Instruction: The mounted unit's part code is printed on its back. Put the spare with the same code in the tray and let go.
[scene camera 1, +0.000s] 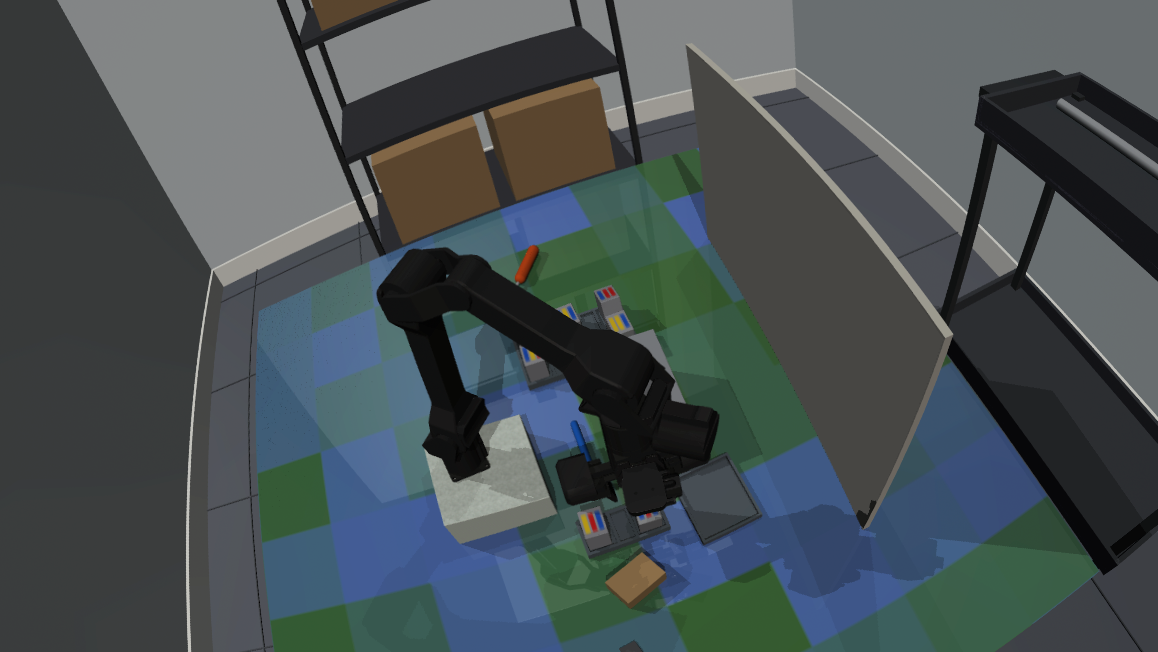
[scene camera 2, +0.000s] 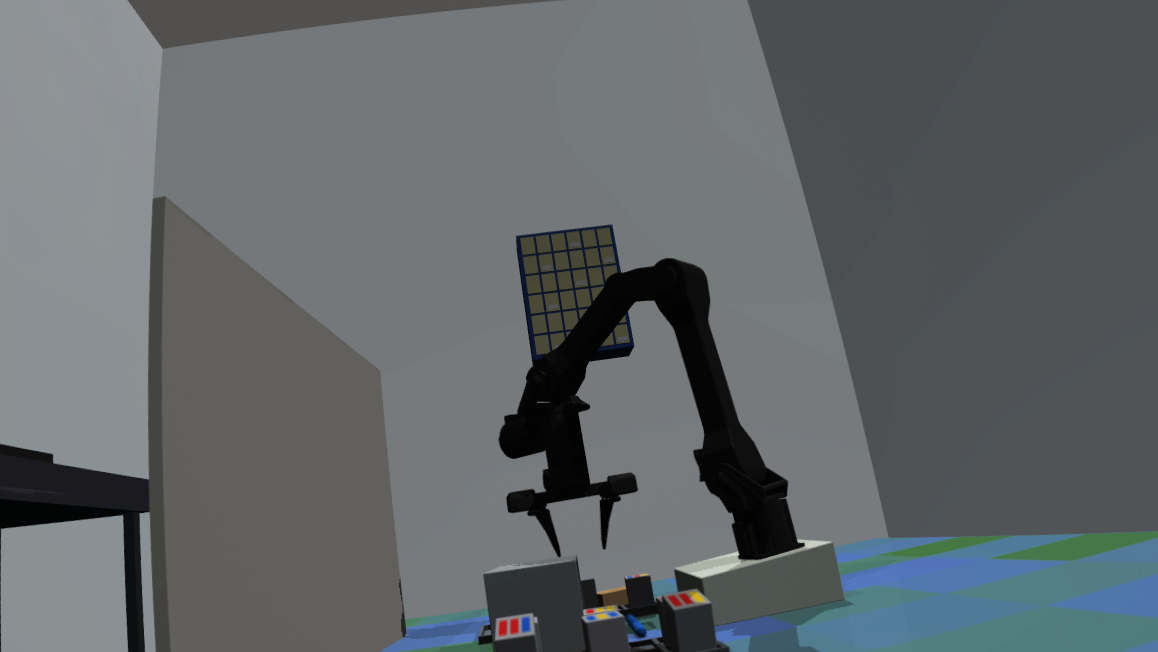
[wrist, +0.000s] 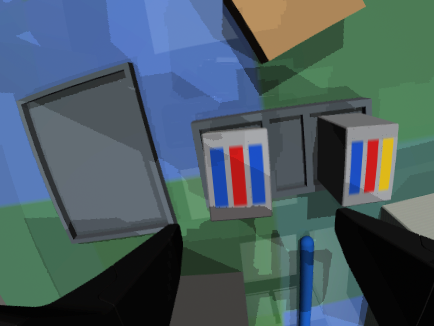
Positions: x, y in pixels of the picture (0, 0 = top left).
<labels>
my gripper: scene camera 1 638, 492; scene camera 2; wrist
same spot on my gripper: (wrist: 146, 279) = (scene camera 2: 554, 530)
</labels>
